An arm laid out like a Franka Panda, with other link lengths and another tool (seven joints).
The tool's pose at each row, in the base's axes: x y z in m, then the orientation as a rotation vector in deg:
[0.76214 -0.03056 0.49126 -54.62 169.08 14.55]
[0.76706 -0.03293 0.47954 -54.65 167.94 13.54]
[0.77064 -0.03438 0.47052 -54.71 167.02 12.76]
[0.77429 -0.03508 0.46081 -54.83 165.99 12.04]
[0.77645 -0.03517 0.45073 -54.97 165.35 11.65]
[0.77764 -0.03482 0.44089 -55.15 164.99 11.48]
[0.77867 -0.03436 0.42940 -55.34 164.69 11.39]
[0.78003 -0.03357 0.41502 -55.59 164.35 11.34]
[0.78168 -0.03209 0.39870 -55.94 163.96 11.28]
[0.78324 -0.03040 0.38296 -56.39 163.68 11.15]
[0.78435 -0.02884 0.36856 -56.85 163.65 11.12]
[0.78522 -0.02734 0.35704 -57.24 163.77 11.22]
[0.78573 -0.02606 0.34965 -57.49 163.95 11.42]
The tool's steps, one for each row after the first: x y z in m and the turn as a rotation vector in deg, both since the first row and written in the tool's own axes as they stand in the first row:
[-0.00170 -0.00647 0.01106 0.91 -0.89 -0.35]
[-0.00306 -0.01103 0.01965 1.62 -1.60 -0.65]
[-0.00486 -0.01513 0.02903 2.31 -2.38 -1.02]
[-0.00577 -0.01793 0.03891 2.70 -2.86 -1.29]
[-0.00617 -0.01978 0.04864 2.88 -3.09 -1.50]
[-0.00637 -0.02169 0.06003 2.99 -3.28 -1.70]
[-0.00680 -0.02394 0.07431 3.08 -3.49 -1.95]
[-0.00771 -0.02610 0.09061 3.17 -3.71 -2.27]
[-0.00872 -0.02795 0.10638 3.27 -3.78 -2.62]
[-0.00940 -0.02945 0.12081 3.25 -3.63 -2.90]
[-0.01007 -0.03043 0.13240 3.11 -3.40 -3.10]
[-0.01064 -0.03078 0.13989 2.91 -3.18 -3.19]

